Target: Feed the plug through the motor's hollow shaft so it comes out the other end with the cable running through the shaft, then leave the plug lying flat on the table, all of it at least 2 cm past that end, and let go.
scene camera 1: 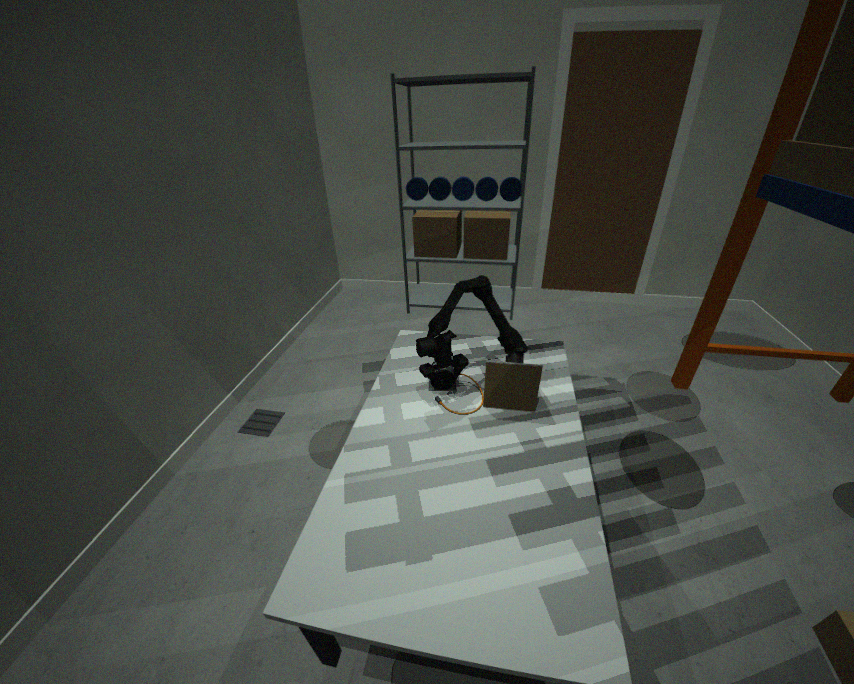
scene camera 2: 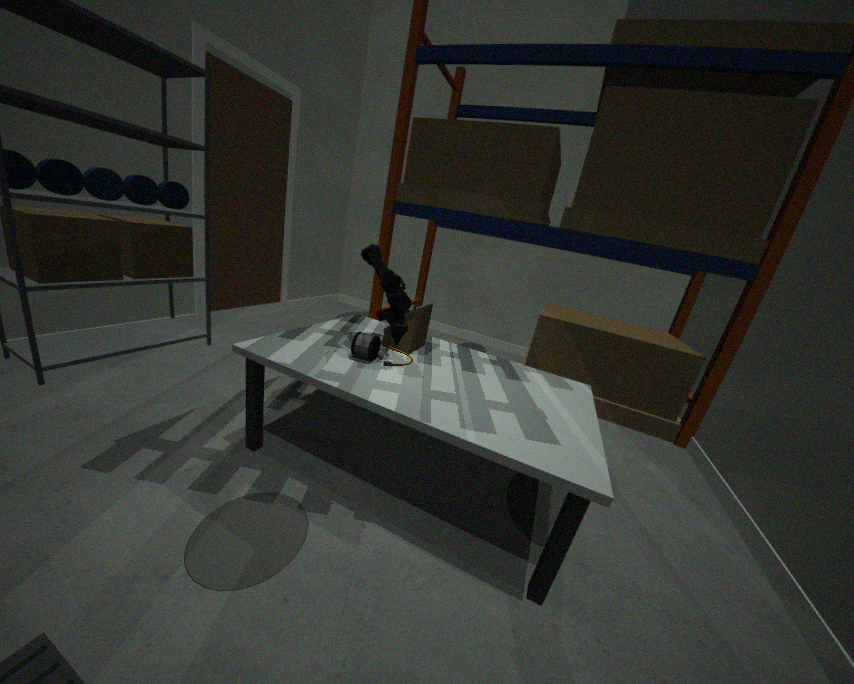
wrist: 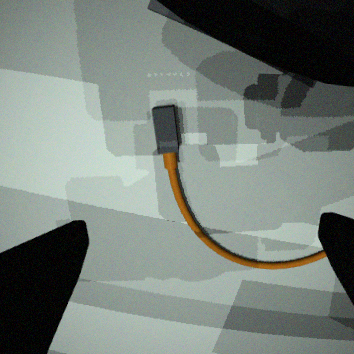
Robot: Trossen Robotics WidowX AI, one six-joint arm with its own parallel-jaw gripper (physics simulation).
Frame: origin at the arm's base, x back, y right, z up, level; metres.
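Seen in the pictures: gripper, fingertip midpoint: [scene camera 1: 444,383] [scene camera 2: 394,341] [wrist: 203,228]; arm's base, origin of the base link: [scene camera 1: 514,367] [scene camera 2: 406,317].
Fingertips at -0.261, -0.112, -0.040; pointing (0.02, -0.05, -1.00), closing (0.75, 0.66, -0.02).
Observation:
Offsets run from my fingertips to a thing's top centre, as dx, dy, dz. Level surfaces: height alone.
The dark grey plug @(-0.028, +0.001, -0.087) [scene camera 1: 437,399] [scene camera 2: 388,364] [wrist: 166,129] lies on the table with its orange cable [scene camera 1: 463,413] [wrist: 267,265] curving away from it. In the wrist view the cable passes behind the right finger. My gripper [scene camera 1: 442,381] [scene camera 2: 398,339] [wrist: 203,228] is open and empty above the table near the plug, which shows beyond the fingertips in the wrist view. The grey and black motor @(-0.036, +0.115, +0.001) [scene camera 2: 365,346] lies on its side, left of the plug in scene camera 2. A large black shape at the wrist view's top right seems to be the motor. Its shaft opening cannot be made out.
A brown upright panel [scene camera 1: 511,386] [scene camera 2: 420,329] stands on the white table @(dz -0.102) [scene camera 1: 427,591] [scene camera 2: 570,463], beside the cable loop, and hides part of the arm in scene camera 1. A grey shelf unit [scene camera 1: 397,178] and an orange rack post [scene camera 2: 404,121] stand away from the table.

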